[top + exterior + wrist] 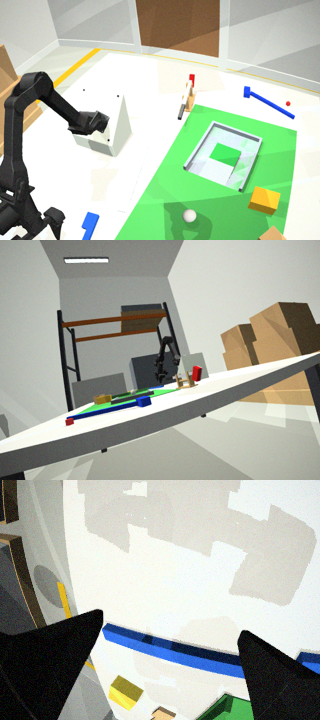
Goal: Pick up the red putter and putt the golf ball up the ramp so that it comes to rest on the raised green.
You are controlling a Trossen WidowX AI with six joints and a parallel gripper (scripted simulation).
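Now: the white golf ball 280 mm ahead of my gripper tip, 340 mm to the left of it and 30 mm below it. Also, from my gripper tip: tan block 540 mm ahead, 350 mm to the left, 20 mm below; red putter 30 mm ahead, 810 mm to the left; yellow block 480 mm ahead, 480 mm to the left, 30 mm below.
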